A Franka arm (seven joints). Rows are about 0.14 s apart.
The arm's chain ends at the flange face. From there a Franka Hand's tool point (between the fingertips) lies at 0.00 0.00 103.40 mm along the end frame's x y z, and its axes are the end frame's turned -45 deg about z.
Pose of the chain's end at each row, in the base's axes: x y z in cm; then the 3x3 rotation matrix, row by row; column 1 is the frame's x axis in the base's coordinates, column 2 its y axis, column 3 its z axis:
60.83 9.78 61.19; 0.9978 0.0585 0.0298; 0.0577 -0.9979 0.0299; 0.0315 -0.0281 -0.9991
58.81 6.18 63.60; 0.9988 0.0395 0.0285; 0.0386 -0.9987 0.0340; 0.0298 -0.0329 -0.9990
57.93 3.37 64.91; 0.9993 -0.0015 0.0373; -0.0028 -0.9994 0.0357; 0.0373 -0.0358 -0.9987
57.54 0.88 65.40; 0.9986 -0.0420 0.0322; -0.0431 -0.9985 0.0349; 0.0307 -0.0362 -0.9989
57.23 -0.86 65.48; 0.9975 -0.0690 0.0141; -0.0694 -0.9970 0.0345; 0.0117 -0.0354 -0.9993
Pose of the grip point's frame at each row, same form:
61.14 10.09 50.86; 0.6642 0.7469 0.0298; 0.7464 -0.6648 0.0299; 0.0421 0.0024 -0.9991
59.10 6.53 53.27; 0.6783 0.7342 0.0285; 0.7335 -0.6789 0.0340; 0.0443 -0.0022 -0.9990
58.32 3.74 54.58; 0.7077 0.7056 0.0373; 0.7047 -0.7087 0.0357; 0.0517 0.0011 -0.9987
57.87 1.24 55.07; 0.7358 0.6764 0.0322; 0.6756 -0.7365 0.0349; 0.0473 -0.0039 -0.9989
57.38 -0.50 55.15; 0.7541 0.6565 0.0141; 0.6559 -0.7541 0.0345; 0.0333 -0.0168 -0.9993

